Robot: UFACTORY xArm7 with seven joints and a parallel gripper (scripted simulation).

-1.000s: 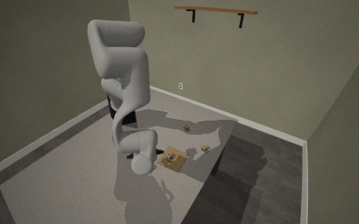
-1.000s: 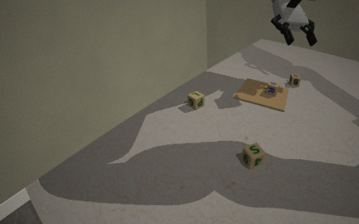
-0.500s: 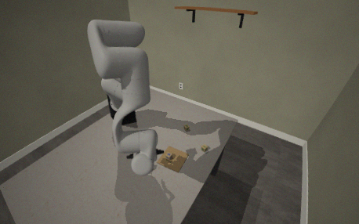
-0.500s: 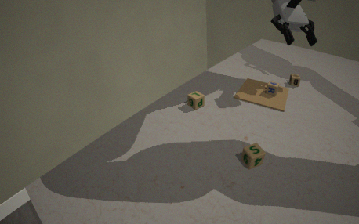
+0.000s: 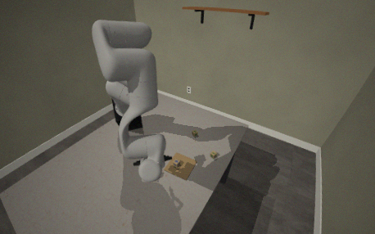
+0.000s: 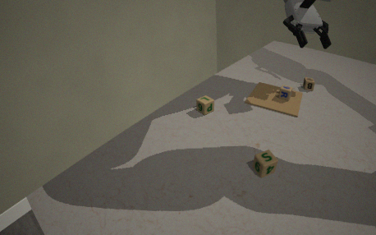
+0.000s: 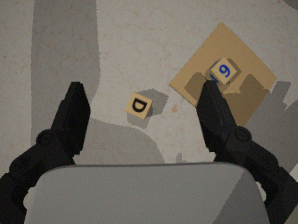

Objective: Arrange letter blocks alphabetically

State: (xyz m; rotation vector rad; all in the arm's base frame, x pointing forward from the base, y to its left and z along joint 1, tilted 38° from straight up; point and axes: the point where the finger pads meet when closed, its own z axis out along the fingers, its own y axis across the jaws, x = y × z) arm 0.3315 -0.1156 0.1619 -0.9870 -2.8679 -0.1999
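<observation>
Right now my hand is 14 cm above the tan mat, 12 cm to the right of it and 8 cm short of it. The rest, counted from my hand: wooden block: 39 cm to the left, 13 cm below, 3 cm ahead.
</observation>
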